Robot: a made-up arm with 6 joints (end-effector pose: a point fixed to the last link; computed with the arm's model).
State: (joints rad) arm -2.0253 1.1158 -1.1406 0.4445 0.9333 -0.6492
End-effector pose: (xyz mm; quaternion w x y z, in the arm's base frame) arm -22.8 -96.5 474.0 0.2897 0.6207 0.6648 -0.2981
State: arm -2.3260 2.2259 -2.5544 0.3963 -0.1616 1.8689
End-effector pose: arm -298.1 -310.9 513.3 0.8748 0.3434 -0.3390 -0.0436
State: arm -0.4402 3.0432 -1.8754 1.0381 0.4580 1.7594
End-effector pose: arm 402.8 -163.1 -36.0 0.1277 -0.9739 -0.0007 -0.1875
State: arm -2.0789 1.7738 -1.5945 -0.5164 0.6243 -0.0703
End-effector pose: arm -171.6 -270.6 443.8 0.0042 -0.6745 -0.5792 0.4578
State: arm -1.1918 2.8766 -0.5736 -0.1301 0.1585 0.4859
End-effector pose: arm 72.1 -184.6 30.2 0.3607 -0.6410 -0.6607 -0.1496
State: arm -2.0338 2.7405 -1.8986 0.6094 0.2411 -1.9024
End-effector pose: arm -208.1 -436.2 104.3 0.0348 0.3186 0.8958 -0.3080
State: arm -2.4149 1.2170 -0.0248 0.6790 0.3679 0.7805
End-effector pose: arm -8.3 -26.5 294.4 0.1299 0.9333 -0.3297 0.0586
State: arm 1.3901 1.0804 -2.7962 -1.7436 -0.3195 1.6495
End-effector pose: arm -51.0 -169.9 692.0 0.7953 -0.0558 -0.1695 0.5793
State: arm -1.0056 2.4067 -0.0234 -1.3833 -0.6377 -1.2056
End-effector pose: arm 111.4 -106.5 183.1 0.3440 -0.5697 0.7162 0.2104
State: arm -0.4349 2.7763 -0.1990 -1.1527 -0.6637 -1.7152
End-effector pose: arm 172.7 -40.9 92.3 0.2902 -0.8039 0.4382 0.2784
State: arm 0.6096 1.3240 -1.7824 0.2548 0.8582 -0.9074
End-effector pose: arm 118.4 97.4 575.5 0.5960 -0.5440 0.5894 0.0386
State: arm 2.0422 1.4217 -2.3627 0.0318 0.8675 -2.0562
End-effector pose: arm -60.0 114.3 655.2 0.7616 -0.5741 -0.3006 0.0104
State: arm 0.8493 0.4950 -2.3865 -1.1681 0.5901 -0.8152
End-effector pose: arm -208.7 -286.3 559.9 0.8389 0.1215 0.2462 -0.4699
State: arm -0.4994 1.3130 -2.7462 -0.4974 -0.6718 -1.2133
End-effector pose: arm -59.8 54.0 710.2 0.4307 0.0221 -0.3080 -0.8480
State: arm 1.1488 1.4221 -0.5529 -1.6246 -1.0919 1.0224
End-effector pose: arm 5.5 149.2 374.2 0.1622 -0.7417 0.3594 0.5426
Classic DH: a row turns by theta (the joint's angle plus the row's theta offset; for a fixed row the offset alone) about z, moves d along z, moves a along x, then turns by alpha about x. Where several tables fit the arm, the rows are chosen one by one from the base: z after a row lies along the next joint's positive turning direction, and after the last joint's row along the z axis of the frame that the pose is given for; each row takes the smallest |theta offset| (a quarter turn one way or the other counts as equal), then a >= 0, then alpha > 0; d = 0 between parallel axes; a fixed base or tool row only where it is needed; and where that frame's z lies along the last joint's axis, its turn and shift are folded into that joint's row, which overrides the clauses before.
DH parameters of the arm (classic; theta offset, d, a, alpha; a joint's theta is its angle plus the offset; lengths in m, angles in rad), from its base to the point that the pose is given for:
joint 1: 0 0.1684 0 -1.5708
joint 2: 0.1361 0 -0.3318 0
joint 3: 1.3475 0 -0.0141 1.5708
joint 4: 0 0.1607 0 -1.5708
joint 5: 0 0 0 1.5708
joint 6: 0 0.0633 0 0

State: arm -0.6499 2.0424 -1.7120 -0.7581 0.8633 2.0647
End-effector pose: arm 282.8 -256.5 372.0 0.3763 0.8477 0.3571 -0.1112
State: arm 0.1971 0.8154 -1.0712 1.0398 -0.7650 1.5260
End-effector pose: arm -2.9 -39.1 542.2 0.3453 0.4511 -0.1005 0.8168
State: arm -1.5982 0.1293 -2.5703 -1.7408 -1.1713 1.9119
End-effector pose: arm 70.4 472.4 358.6 0.4276 -0.5391 0.1835 -0.7020
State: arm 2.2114 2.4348 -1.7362 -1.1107 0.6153 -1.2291
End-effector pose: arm -243.9 381.9 224.0 0.3045 -0.7724 -0.4926 -0.2608
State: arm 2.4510 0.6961 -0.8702 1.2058 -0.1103 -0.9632
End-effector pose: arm 13.1 -2.4 487.5 0.2092 -0.5107 0.3030 0.7769
